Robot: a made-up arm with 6 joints.
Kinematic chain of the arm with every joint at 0, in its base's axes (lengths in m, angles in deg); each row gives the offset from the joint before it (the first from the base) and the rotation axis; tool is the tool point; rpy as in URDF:
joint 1: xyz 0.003 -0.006 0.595 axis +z
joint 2: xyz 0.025 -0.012 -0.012 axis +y
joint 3: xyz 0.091 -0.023 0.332 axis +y
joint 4: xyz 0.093 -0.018 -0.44 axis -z
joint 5: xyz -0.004 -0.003 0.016 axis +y
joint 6: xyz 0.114 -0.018 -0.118 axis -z
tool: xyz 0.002 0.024 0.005 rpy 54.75 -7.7 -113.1
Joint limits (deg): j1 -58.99..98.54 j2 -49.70..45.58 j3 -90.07..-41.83 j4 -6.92..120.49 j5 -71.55..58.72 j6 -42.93..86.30
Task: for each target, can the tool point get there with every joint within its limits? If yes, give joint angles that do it. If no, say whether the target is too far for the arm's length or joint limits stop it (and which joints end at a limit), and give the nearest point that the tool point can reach.
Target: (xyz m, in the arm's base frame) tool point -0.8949 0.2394 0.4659
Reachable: no: joint limits stop it (at a limit: joint 1, joint 3, joint 5, joint 6) | nearest point -0.0718 0.5211 0.4138 | short by 0.872 m
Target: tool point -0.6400 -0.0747 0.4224
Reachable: no: joint limits stop it (at a limit: joint 1, joint 2, joint 3, joint 4, joint 6) | nearest point -0.0147 -0.3494 0.3409 | short by 0.688 m
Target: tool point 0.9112 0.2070 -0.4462
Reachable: no: too far | nearest point 0.5916 0.1320 0.2033 | short by 0.728 m
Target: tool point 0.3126 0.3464 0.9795
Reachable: yes | joints 70.93 -30.07 -47.44 59.46 -28.40 -15.57
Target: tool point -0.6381 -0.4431 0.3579
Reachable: no: joint limits stop it (at a limit: joint 1, joint 2, joint 3, joint 6) | nearest point -0.0158 -0.3847 0.3293 | short by 0.626 m
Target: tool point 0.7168 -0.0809 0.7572
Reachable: yes | joints 1.59 3.41 -68.73 77.07 32.06 24.94
